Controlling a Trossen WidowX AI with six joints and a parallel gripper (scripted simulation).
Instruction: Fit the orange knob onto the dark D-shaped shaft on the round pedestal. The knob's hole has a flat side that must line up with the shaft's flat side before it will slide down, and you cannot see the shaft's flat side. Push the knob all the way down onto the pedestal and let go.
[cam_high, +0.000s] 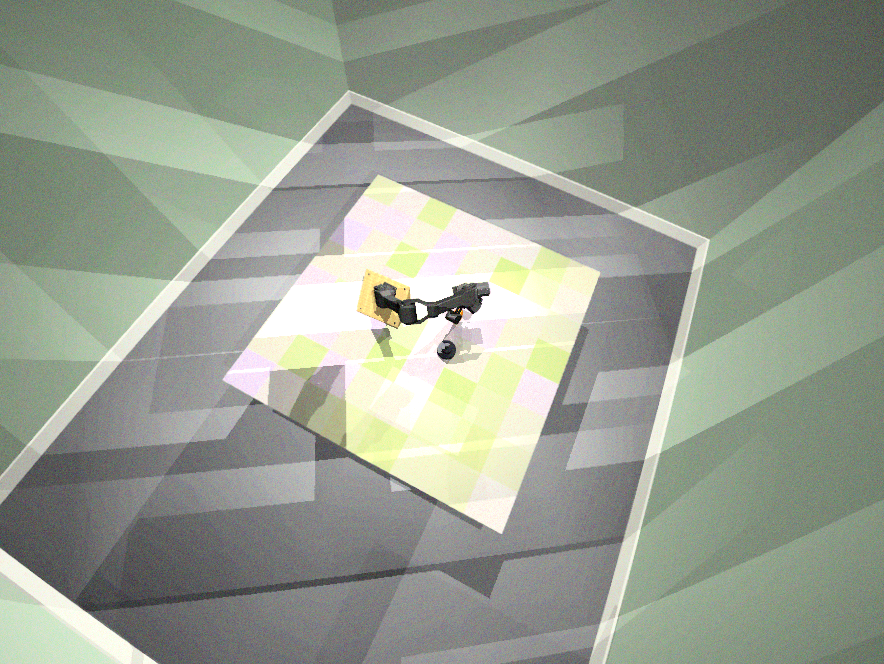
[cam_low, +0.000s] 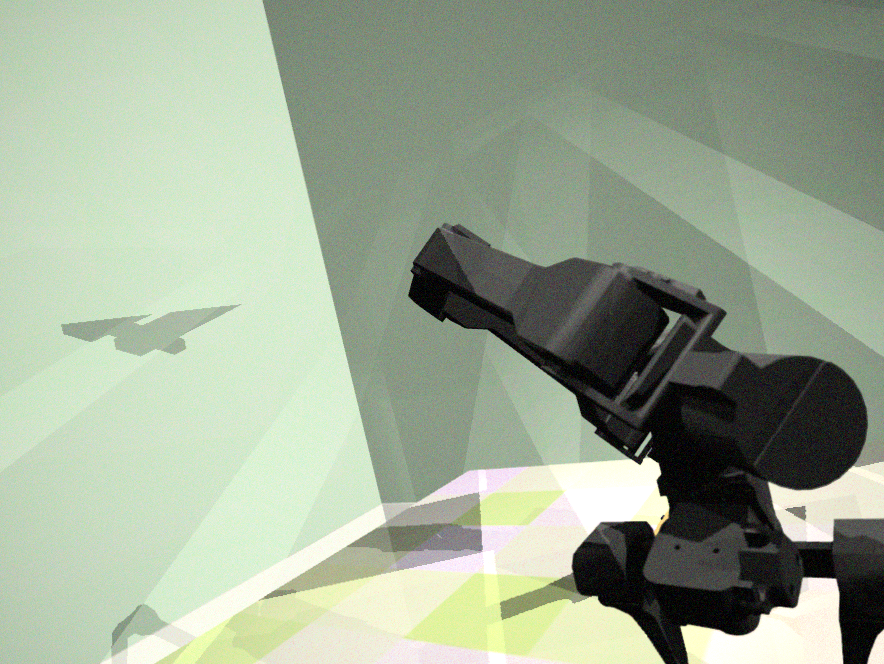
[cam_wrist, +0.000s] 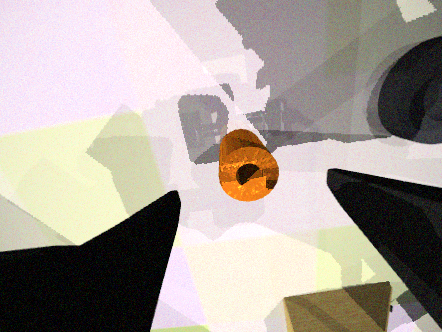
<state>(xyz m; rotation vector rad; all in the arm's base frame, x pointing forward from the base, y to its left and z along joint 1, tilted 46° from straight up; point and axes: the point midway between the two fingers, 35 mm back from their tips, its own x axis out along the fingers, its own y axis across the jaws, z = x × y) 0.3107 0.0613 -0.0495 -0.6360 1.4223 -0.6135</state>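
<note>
Now: the orange knob 4 cm below my gripper tip. From my gripper tip the other things lie so: dark round pedestal (17 cm to the right, 4 cm below, 3 cm ahead).
</note>
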